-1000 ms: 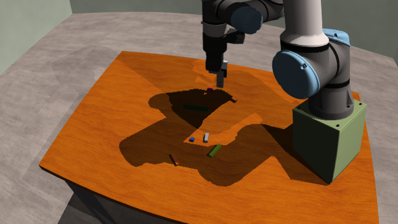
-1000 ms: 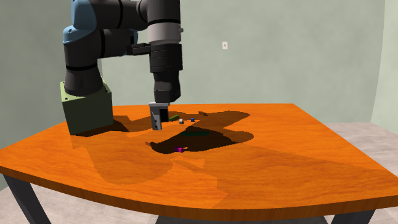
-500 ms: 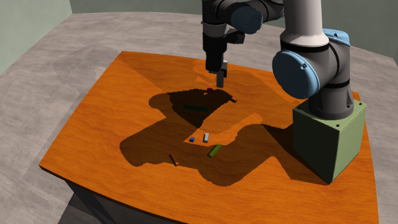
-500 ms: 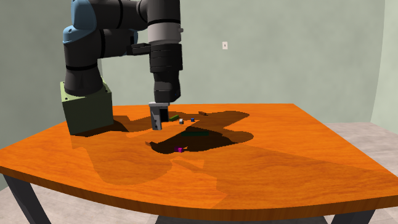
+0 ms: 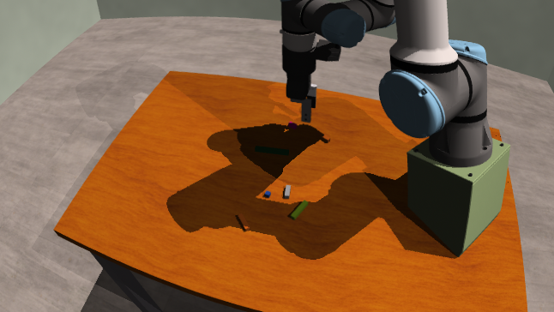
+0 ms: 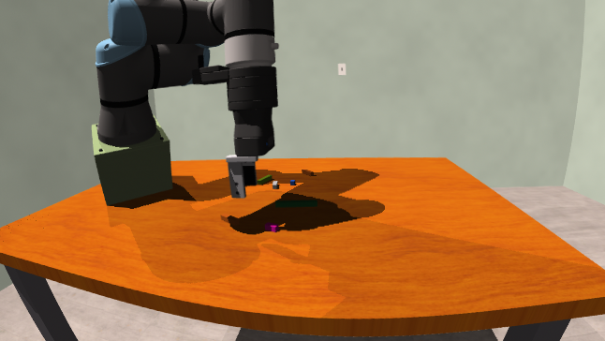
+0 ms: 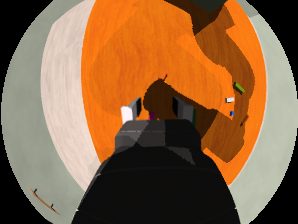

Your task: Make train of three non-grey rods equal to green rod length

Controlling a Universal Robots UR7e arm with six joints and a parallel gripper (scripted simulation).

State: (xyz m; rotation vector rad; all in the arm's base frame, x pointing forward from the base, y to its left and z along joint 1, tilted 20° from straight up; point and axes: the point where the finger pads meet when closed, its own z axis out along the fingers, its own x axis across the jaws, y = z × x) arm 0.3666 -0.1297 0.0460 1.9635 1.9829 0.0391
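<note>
The blue rod lies 220 mm to the left of my hand, 70 mm below it and 40 mm ahead of it. The rest, counted from my hand: magenta rod: 70 mm below, 40 mm ahead, 10 mm to the right; green rod: 90 mm to the left, 70 mm below, 70 mm ahead; grey rod: 200 mm to the left, 70 mm below.
</note>
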